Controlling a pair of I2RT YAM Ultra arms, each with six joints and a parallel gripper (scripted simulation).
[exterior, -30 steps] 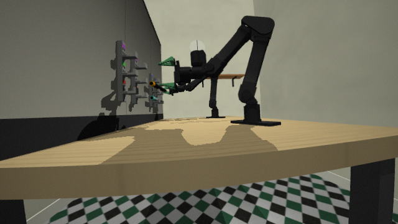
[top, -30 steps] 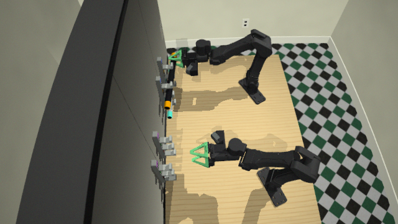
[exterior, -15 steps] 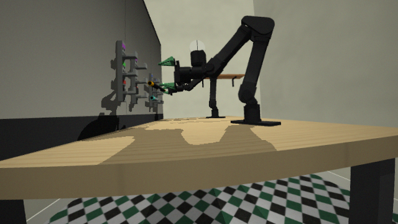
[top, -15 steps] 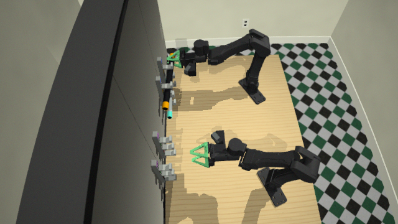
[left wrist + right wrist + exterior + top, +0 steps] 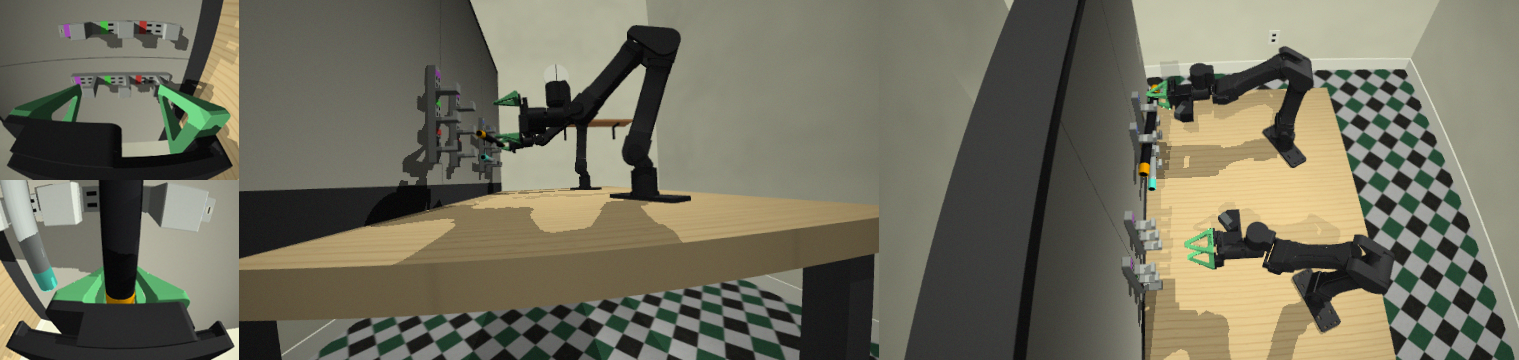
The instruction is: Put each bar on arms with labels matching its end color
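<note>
The black bar lies 13 cm to the left of my right hand. Also, from my right hand: pale bar (13 cm to the left, 10 cm below).
</note>
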